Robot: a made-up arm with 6 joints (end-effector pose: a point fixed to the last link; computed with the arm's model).
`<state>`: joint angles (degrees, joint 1 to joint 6).
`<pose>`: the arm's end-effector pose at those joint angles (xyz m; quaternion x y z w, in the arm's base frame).
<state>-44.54 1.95 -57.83 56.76 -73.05 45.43</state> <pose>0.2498 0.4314 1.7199 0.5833 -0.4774 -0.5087 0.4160</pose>
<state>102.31 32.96 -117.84 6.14 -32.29 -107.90</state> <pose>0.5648 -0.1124 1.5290 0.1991 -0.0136 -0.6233 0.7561</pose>
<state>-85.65 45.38 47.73 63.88 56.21 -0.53</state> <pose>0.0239 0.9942 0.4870 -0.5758 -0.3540 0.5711 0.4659</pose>
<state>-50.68 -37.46 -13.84 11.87 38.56 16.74</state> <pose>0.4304 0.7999 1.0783 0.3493 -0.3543 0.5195 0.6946</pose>
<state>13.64 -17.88 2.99 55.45 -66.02 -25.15</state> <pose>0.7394 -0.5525 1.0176 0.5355 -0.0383 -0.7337 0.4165</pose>
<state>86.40 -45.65 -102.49 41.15 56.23 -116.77</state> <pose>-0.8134 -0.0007 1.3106 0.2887 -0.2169 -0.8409 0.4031</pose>
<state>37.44 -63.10 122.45 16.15 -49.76 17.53</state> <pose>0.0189 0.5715 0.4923 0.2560 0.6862 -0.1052 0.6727</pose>
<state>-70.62 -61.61 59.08 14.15 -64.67 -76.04</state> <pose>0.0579 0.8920 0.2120 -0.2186 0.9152 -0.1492 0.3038</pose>
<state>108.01 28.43 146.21 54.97 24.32 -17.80</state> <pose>-0.0588 0.4940 0.4138 0.5342 0.7882 -0.3012 0.0523</pose>
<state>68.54 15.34 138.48 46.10 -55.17 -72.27</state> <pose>-0.4424 0.2555 0.2652 -0.1074 -0.6790 0.5632 0.4585</pose>
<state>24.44 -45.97 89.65 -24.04 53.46 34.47</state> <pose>0.0637 0.3113 0.8392 0.8477 0.0461 0.2709 0.4538</pose>
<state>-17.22 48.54 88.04 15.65 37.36 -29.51</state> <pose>0.2398 0.2633 0.1609 -0.3231 0.6895 -0.0817 0.6430</pose>
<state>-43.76 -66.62 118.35 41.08 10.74 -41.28</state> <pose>-0.2377 0.5265 0.2925 -0.2055 0.8160 0.4068 0.3556</pose>
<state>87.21 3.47 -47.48 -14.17 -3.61 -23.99</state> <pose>0.3960 -0.6494 1.0771 0.0530 -0.0639 -0.6233 0.7776</pose>
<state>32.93 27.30 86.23 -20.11 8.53 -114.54</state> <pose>0.2319 0.4798 0.1123 -0.2486 -0.9297 -0.0307 0.2699</pose>
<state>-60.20 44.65 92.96 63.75 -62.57 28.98</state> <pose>0.5954 0.3822 0.6099 -0.5279 -0.5795 -0.3116 0.5370</pose>
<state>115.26 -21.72 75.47 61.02 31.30 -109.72</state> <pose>-0.2171 -0.3987 -0.0902 0.8201 0.5446 -0.1718 0.0357</pose>
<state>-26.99 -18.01 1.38 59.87 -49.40 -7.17</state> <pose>0.9507 0.2150 1.2061 0.4005 -0.1210 -0.5064 0.7540</pose>
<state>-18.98 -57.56 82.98 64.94 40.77 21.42</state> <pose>0.4100 0.5201 0.3029 0.2803 0.0842 0.2820 0.9137</pose>
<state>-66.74 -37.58 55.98 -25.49 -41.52 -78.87</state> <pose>-0.2429 0.7777 0.3620 -0.4424 0.8741 0.0554 0.1929</pose>
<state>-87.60 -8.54 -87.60 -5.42 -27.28 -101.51</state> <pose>-0.4792 0.6496 1.6254 -0.0139 0.2654 0.6650 0.6980</pose>
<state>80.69 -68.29 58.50 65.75 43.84 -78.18</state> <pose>0.1744 -0.6545 0.2063 0.7302 0.3225 -0.1882 0.5722</pose>
